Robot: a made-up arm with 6 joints. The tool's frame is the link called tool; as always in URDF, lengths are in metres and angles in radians.
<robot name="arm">
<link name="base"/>
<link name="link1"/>
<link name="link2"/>
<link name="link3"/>
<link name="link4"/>
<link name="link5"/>
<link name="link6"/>
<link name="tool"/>
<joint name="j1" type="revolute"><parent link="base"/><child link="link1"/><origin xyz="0 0 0.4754"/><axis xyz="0 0 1"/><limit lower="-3.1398" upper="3.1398" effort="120" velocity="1.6"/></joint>
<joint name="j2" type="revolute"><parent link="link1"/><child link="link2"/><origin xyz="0 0 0"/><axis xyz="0 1 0"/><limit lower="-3.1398" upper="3.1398" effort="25" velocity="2"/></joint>
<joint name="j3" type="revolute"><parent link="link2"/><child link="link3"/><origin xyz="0 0 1.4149"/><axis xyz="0 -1 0"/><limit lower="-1.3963" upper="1.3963" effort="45" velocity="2.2"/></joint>
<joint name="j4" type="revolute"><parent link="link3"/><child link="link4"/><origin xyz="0 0 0"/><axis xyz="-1 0 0"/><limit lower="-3.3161" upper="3.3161" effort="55" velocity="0.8"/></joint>
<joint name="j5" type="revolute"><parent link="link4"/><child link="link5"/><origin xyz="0.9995 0 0"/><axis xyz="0 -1 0"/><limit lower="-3.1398" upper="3.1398" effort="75" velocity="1.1"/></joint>
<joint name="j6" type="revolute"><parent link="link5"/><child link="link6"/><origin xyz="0 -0.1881 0"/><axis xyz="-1 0 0"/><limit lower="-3.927" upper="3.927" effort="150" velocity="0.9"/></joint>
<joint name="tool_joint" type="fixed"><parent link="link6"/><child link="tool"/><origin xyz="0 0 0"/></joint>
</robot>
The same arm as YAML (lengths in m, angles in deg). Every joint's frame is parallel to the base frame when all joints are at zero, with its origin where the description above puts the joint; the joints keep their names.
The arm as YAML. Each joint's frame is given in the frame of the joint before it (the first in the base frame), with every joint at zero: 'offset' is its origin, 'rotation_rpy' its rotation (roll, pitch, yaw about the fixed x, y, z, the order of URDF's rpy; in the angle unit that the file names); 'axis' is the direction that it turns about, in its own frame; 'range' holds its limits. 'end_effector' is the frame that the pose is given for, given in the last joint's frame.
length_unit: m
angle_unit: deg
chain:
  - id: j1
    offset: [0.0, 0.0, 0.4754]
    rotation_rpy: [0.0, 0.0, 0.0]
    axis: [0.0, 0.0, 1.0]
    range: [-179.9, 179.9]
  - id: j2
    offset: [0.0, 0.0, 0.0]
    rotation_rpy: [0.0, 0.0, 0.0]
    axis: [0.0, 1.0, 0.0]
    range: [-179.9, 179.9]
  - id: j3
    offset: [0.0, 0.0, 1.4149]
    rotation_rpy: [0.0, 0.0, 0.0]
    axis: [0.0, -1.0, 0.0]
    range: [-80.0, 80.0]
  - id: j4
    offset: [0.0, 0.0, 0.0]
    rotation_rpy: [0.0, 0.0, 0.0]
    axis: [-1.0, 0.0, 0.0]
    range: [-190.0, 190.0]
  - id: j5
    offset: [0.9995, 0.0, 0.0]
    rotation_rpy: [0.0, 0.0, 0.0]
    axis: [0.0, -1.0, 0.0]
    range: [-179.9, 179.9]
  - id: j6
    offset: [0.0, -0.1881, 0.0]
    rotation_rpy: [0.0, 0.0, 0.0]
    axis: [-1.0, 0.0, 0.0]
    range: [-225.0, 225.0]
end_effector:
  offset: [0.0, 0.0, 0.0]
  rotation_rpy: [0.0, 0.0, 0.0]

